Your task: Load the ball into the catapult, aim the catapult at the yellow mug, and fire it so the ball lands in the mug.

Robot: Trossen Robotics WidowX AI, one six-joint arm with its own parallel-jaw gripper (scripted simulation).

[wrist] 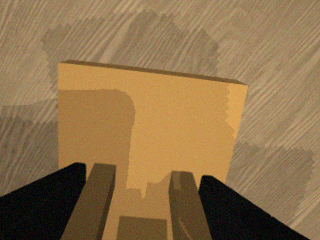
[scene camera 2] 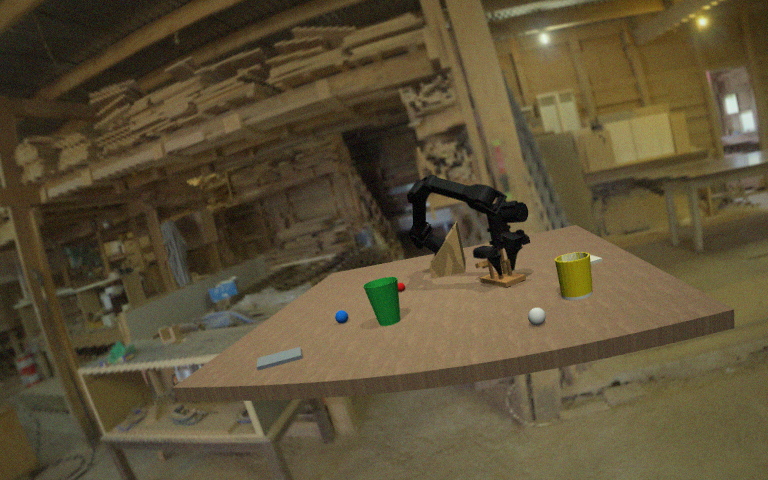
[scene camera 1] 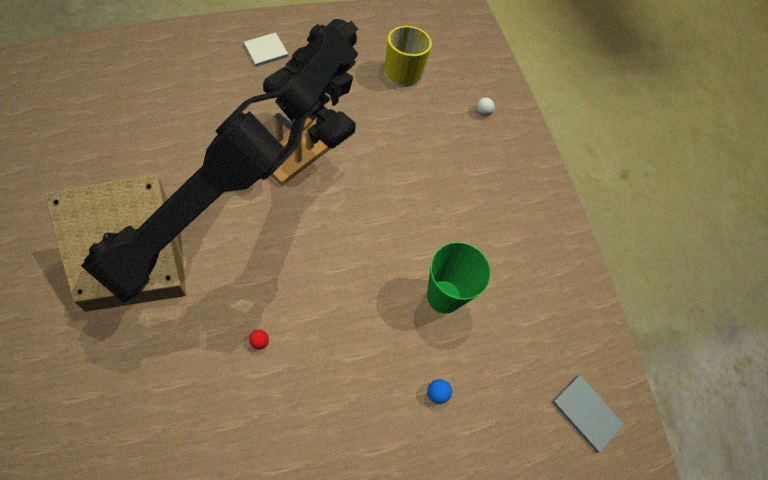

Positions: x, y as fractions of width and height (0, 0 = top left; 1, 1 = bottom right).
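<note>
There's a wooden catapult (scene camera 1: 0.40, 0.32), and I can see the wooden catapult in the wrist view (wrist: 0.46, 0.57) and in scene camera 2 (scene camera 2: 0.66, 0.58) as well. I see a green cup (scene camera 1: 0.60, 0.57), and scene camera 2 has the green cup too (scene camera 2: 0.50, 0.61), but in the wrist view the green cup is out of frame. A yellow mug (scene camera 2: 0.75, 0.56) is there as well, and in the wrist view the yellow mug is out of frame. There's also a grey slab (scene camera 1: 0.76, 0.86), and I can see my gripper (wrist: 0.45, 0.75).
</note>
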